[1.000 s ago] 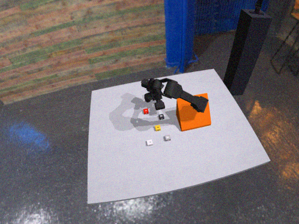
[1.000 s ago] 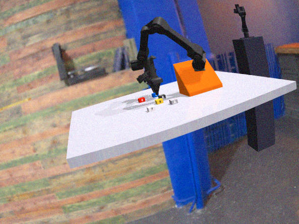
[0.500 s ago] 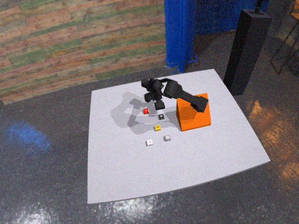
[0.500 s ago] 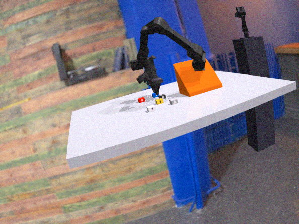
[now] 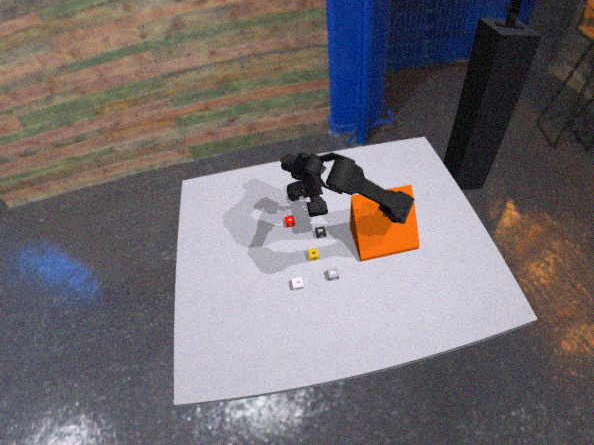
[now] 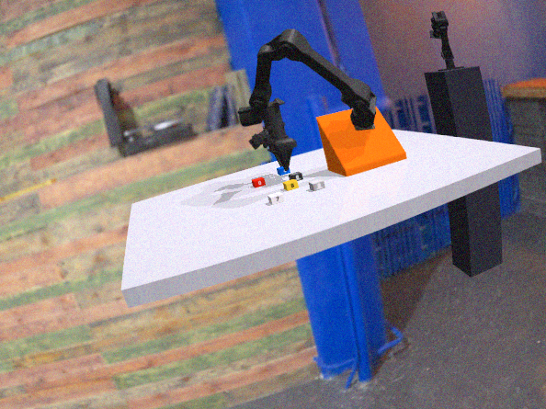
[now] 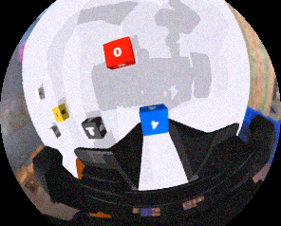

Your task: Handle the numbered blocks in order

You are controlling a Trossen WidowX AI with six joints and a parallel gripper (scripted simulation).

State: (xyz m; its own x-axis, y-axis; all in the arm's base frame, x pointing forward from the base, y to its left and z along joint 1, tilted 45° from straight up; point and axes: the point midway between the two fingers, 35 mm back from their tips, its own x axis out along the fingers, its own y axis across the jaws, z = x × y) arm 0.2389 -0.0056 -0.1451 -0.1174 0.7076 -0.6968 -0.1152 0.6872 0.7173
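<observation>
My gripper tip is now 1 cm short of the blue block. Also, from my gripper tip: red block: 9 cm ahead, 4 cm to the left, 1 cm below; then yellow block: 2 cm ahead, 19 cm to the left, 1 cm below; then black block: 1 cm behind, 10 cm to the left, 1 cm below.
</observation>
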